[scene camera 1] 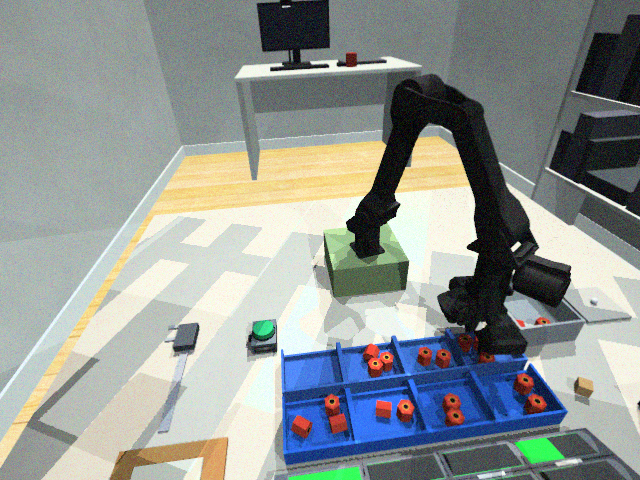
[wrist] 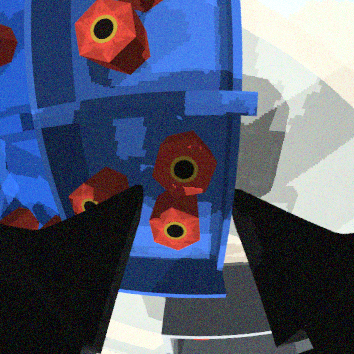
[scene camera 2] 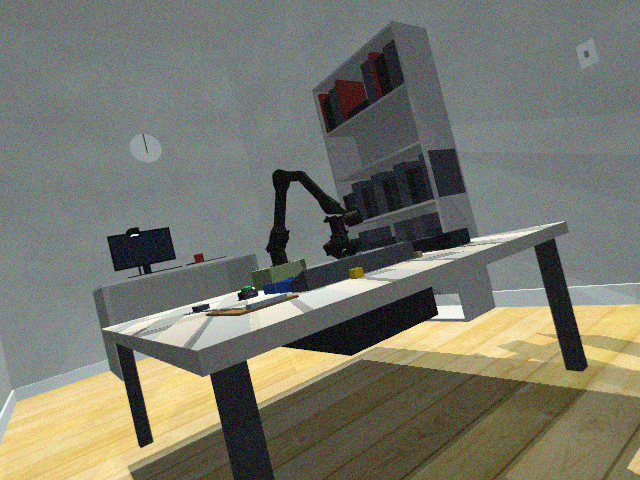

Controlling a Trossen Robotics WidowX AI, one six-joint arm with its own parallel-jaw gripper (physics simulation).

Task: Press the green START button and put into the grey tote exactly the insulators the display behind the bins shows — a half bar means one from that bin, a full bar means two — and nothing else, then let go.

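Frame: origin at the arm's base, x up, y back, z right, level; centimetres.
Seen in the pictures: gripper, fingertip midpoint: [scene camera 1: 474, 344] [wrist: 187, 194]; arm's base, link origin: [scene camera 1: 367, 248] [scene camera 2: 280, 264].
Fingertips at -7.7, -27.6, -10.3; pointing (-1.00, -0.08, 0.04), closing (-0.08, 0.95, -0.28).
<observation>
Offsets run from my fingertips to a thing's top centre, as dx, dy, dz. "*": to the spot under its first point.
My gripper [scene camera 1: 478, 335] [scene camera 2: 339, 254] [wrist: 187, 194] is open and empty, low over the back-right bin of the blue bins [scene camera 1: 423, 444] [wrist: 242, 102]. In the wrist view, a red insulator {+2.3, -0.7, -0.6} [wrist: 175, 230] stands between the finger lines, another {+2.3, +0.3, +2.3} [wrist: 192, 150] is just beyond, and a third {+2.3, -4.4, +1.3} [wrist: 107, 182] is beside the left fingertip. The grey tote {+4.7, +3.2, -14.5} [scene camera 1: 558, 330] [wrist: 215, 312] holds at least two red insulators, one clearly visible {+2.3, -1.5, -14.6} [scene camera 1: 541, 321]. The green START button {+3.4, +16.0, +38.2} [scene camera 1: 263, 329] [scene camera 2: 247, 288] is left of the bins. The display {* +4.0, -16.1, +24.8} [scene camera 1: 405, 469] shows green bars at left and right; its near part is cut off.
A wooden cube [scene camera 1: 583, 386] [scene camera 2: 418, 254] lies right of the bins. A yellow cube {+2.1, -27.9, +31.2} [scene camera 2: 356, 272] lies before the display. A caliper-like tool {* +1.2, +21.2, +53.4} [scene camera 1: 186, 335] and wooden frame {* -0.1, -3.8, +49.9} [scene camera 1: 212, 457] are at the left. The arm stands on a green block [scene camera 1: 367, 279] [scene camera 2: 289, 269].
</observation>
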